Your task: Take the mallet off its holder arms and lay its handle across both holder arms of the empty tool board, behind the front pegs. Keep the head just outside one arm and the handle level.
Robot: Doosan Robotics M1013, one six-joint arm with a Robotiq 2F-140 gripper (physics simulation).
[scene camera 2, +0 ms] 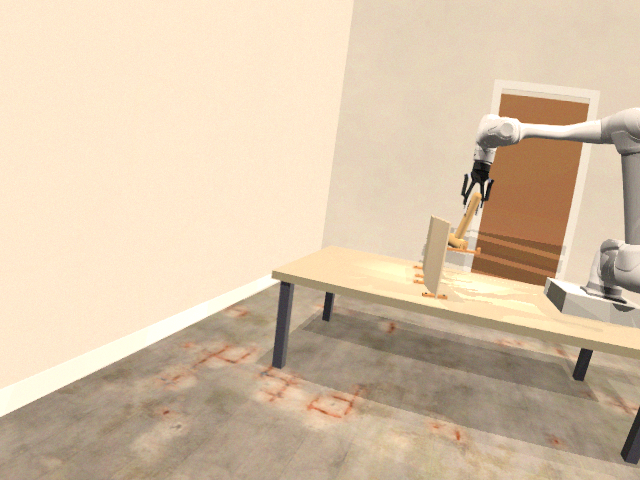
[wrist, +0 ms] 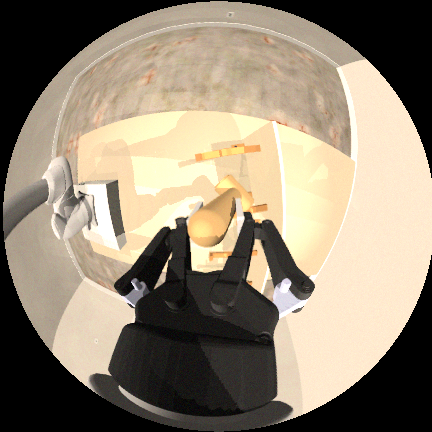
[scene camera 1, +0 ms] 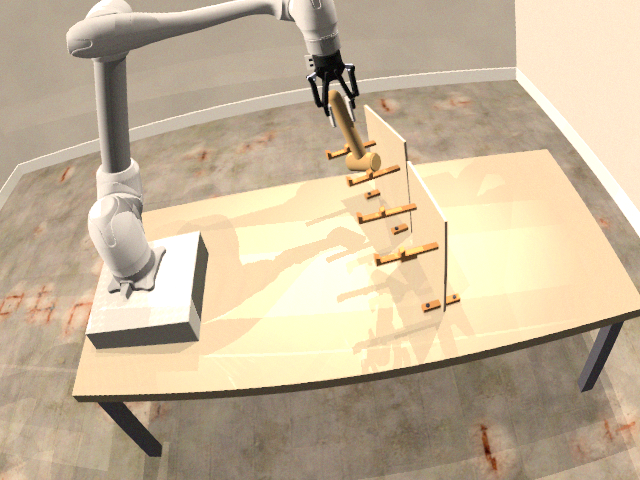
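Pixels of known places: gripper, fingertip midpoint: (scene camera 2: 470,214) (scene camera 1: 343,122); arm's base, origin of the base link: (scene camera 2: 601,295) (wrist: 86,207) (scene camera 1: 137,271).
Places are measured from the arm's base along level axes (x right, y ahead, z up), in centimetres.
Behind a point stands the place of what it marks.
Note:
The tan mallet (scene camera 1: 345,124) {z 28.5, x -22.9, y 68.8 cm} (scene camera 2: 467,222) {z 24.6, x -26.4, y 68.6 cm} (wrist: 212,227) {z 38.3, x -26.3, y 67.1 cm} is steeply tilted, its handle end up and its head (scene camera 1: 363,162) {z 16.3, x -21.1, y 72.3 cm} (scene camera 2: 457,241) {z 15.4, x -27.6, y 71.3 cm} (wrist: 234,189) {z 20.1, x -26.4, y 71.0 cm} down. My gripper (scene camera 1: 342,116) {z 28.3, x -24.6, y 68.2 cm} (scene camera 2: 473,207) {z 28.3, x -24.6, y 68.2 cm} (wrist: 219,208) {z 28.3, x -24.6, y 68.2 cm} is shut on the upper handle. The head is over or close beside the far board's holder arms (scene camera 1: 350,149) (scene camera 1: 379,173) {z 13.2, x -19.5, y 76.5 cm}; I cannot tell whether it touches them. The far board (scene camera 1: 385,135) {z 20.0, x -29.2, y 79.4 cm} stands behind the near board (scene camera 1: 429,227) (scene camera 2: 435,253). The near board's two holder arms (scene camera 1: 386,213) {z 11.6, x -3.2, y 77.7 cm} (scene camera 1: 413,251) {z 11.6, x 11.9, y 83.8 cm} carry no tool. The mallet hides part of the arms in the wrist view.
Both boards stand upright on the table (scene camera 1: 289,361) {z -9.0, x 27.9, y 50.8 cm} (scene camera 2: 356,286) {z -9.0, x -53.0, y 107.1 cm} (wrist: 150,150) {z -9.1, x -30.7, y 36.9 cm}, with small feet (scene camera 1: 430,305) {z -7.9, x 12.9, y 87.9 cm} at their bases. The arm's white pedestal (scene camera 1: 149,310) {z -0.3, x 16.4, y 9.6 cm} (scene camera 2: 578,302) {z -2.6, x -15.0, y 13.2 cm} (wrist: 102,205) {z 0.6, x -4.4, y 16.1 cm} stands at the table's other end.

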